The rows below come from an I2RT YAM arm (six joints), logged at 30 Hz.
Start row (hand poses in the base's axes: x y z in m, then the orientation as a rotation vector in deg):
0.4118, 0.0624, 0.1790, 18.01, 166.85, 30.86
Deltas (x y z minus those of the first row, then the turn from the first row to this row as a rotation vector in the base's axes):
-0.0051, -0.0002, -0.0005, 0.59, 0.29, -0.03
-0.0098, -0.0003, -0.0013, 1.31, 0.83, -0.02
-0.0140, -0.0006, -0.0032, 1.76, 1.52, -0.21
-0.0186, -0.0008, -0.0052, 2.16, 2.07, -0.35
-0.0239, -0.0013, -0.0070, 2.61, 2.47, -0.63
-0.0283, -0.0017, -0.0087, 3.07, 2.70, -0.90
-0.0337, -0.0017, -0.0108, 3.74, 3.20, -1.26
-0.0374, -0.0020, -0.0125, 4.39, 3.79, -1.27
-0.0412, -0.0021, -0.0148, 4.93, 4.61, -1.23
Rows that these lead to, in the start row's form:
0.4067, 0.0622, 0.1785, 18.24, 167.01, 31.72
0.4020, 0.0621, 0.1777, 18.51, 167.40, 32.79
0.3978, 0.0618, 0.1758, 19.10, 167.91, 33.43
0.3932, 0.0616, 0.1738, 19.56, 168.31, 34.01
0.3879, 0.0611, 0.1720, 20.17, 168.51, 34.64
0.3835, 0.0607, 0.1703, 20.71, 168.54, 35.29
0.3781, 0.0607, 0.1682, 21.51, 168.75, 36.24
0.3744, 0.0604, 0.1665, 21.84, 169.16, 37.22
0.3706, 0.0603, 0.1642, 22.16, 169.83, 38.05

